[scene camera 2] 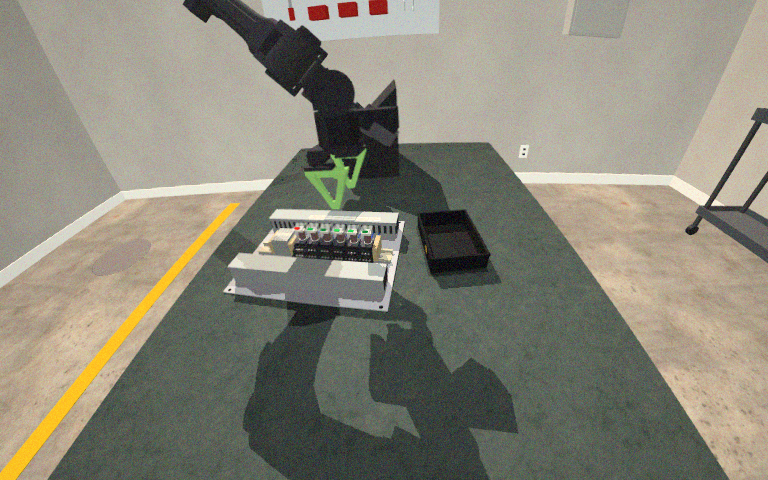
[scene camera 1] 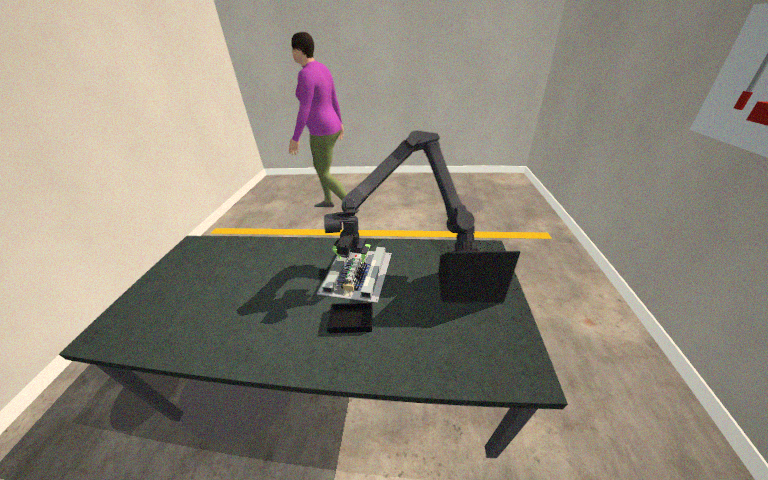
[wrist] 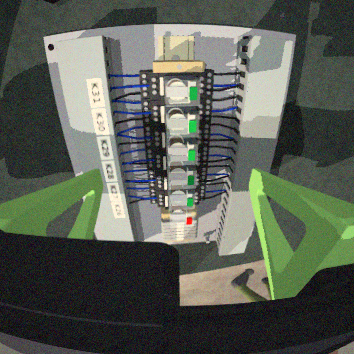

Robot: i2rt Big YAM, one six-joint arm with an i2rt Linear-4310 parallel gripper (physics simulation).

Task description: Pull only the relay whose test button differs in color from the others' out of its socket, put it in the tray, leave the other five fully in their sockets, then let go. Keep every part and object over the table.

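Places are measured from the arm's base along level axes (x back, y right, z up), in metres.
Pixels of known places: gripper, between the fingertips: (scene camera 2: pixel 344 197) (scene camera 1: pixel 352 260) (wrist: pixel 175 176); arm's base, origin of its link: (scene camera 1: pixel 465 254).
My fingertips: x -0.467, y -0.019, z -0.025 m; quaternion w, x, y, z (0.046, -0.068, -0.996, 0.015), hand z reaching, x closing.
Note:
For each thing: its top centre in the pictures, then the offset to it from my fingertips. "pt": a spot on its surface instead. Level surfaces: height alone.
- panel, centre of its top: (wrist: pixel 176 166) (scene camera 2: pixel 321 250) (scene camera 1: pixel 356 270) dy +0.064, dx -0.003, dz -0.119 m
- relay with the red test button, centre of its top: (wrist: pixel 181 221) (scene camera 2: pixel 298 226) dy +0.101, dx +0.002, dz -0.060 m
- far end, a spot on its surface: (wrist: pixel 176 91) (scene camera 2: pixel 367 228) pt dy -0.038, dx -0.012, dz -0.061 m
- black tray, centre of its top: (scene camera 2: pixel 450 231) (scene camera 1: pixel 350 314) dy -0.203, dx +0.017, dz -0.094 m
- beige end block, centre of its top: (wrist: pixel 179 226) (scene camera 2: pixel 287 234) dy +0.133, dx +0.006, dz -0.083 m
- table, height of its surface: dz -0.129 m
Six clear relays stand in a row in black sockets on a panel (scene camera 2: pixel 400 233) (wrist: pixel 125 55). The relay with the red test button (scene camera 2: pixel 300 233) (wrist: pixel 180 217) is at the row's left end in scene camera 2 and lowest in the wrist view, by label K26. The others, such as the relay at the far end (scene camera 2: pixel 367 236) (wrist: pixel 176 91), have green buttons. All six look seated. The black tray (scene camera 1: pixel 350 329) (scene camera 2: pixel 461 263) beside the panel is empty. My gripper (scene camera 1: pixel 351 256) (scene camera 2: pixel 343 195) (wrist: pixel 175 176) is open and empty, above the panel, its green fingers on either side of the row in the wrist view.
Two grey wire ducts (scene camera 2: pixel 308 278) (wrist: pixel 80 110) flank the relay row. A beige end block (scene camera 2: pixel 283 240) stands beside the red-button relay. A dark upright plate (scene camera 1: pixel 478 277) stands near the arm base. A person (scene camera 1: pixel 320 101) is behind the table (scene camera 1: pixel 271 362).

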